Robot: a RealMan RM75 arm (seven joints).
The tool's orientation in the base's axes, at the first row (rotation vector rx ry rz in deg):
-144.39, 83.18, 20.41
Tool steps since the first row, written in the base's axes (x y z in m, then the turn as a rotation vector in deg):
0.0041, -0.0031, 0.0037, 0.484, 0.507, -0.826
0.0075, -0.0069, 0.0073, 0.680, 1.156, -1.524
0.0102, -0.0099, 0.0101, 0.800, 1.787, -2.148
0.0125, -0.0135, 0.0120, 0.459, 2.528, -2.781
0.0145, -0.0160, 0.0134, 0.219, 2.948, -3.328
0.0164, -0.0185, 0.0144, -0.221, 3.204, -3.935
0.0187, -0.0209, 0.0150, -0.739, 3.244, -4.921
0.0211, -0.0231, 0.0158, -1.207, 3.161, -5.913
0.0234, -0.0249, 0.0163, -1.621, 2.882, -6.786
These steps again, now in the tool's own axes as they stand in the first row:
0.0034, -0.0023, -0.0049, 0.077, -0.619, 0.886
0.0070, -0.0036, -0.0098, -0.141, -1.066, 1.722
0.0099, -0.0046, -0.0136, -0.405, -1.442, 2.491
0.0134, -0.0049, -0.0167, -0.979, -1.472, 3.348
0.0159, -0.0055, -0.0190, -1.269, -1.437, 4.018
0.0186, -0.0060, -0.0209, -1.503, -1.143, 4.715
0.0215, -0.0069, -0.0224, -1.480, -0.653, 5.716
0.0242, -0.0079, -0.0241, -1.331, -0.145, 6.680
0.0266, -0.0091, -0.0253, -1.033, 0.406, 7.467

